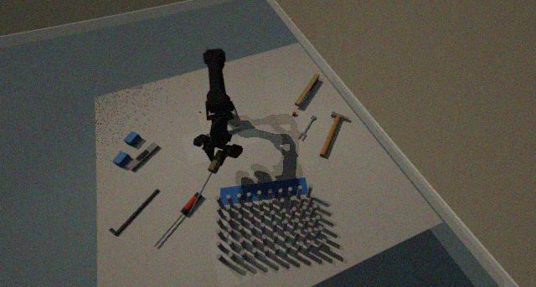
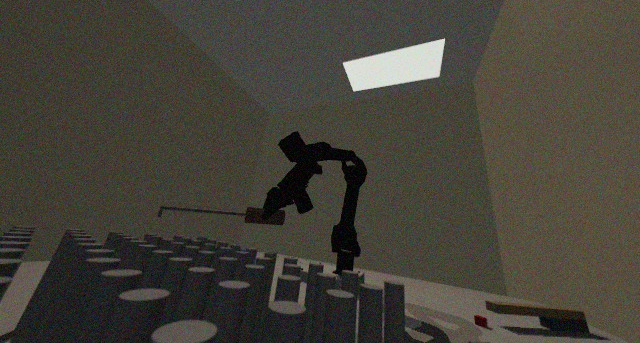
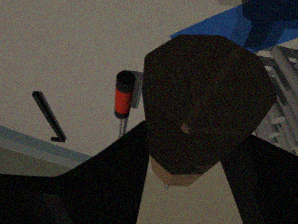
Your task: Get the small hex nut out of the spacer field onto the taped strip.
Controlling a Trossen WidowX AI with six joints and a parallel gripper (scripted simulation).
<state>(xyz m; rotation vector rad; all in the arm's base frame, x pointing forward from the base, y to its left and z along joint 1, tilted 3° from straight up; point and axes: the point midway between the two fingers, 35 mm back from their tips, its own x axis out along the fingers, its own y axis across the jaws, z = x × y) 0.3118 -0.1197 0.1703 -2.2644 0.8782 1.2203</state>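
The hook tool is 7 cm to the right of my gripper tip and 7 cm ahead of it. The rest, counted from my gripper tip: grey bar (31 cm to the right, 27 cm behind, 15 cm below); wrench (49 cm to the left, 16 cm below, 10 cm behind); blue taped strip (16 cm below, 15 cm to the left, 12 cm ahead).
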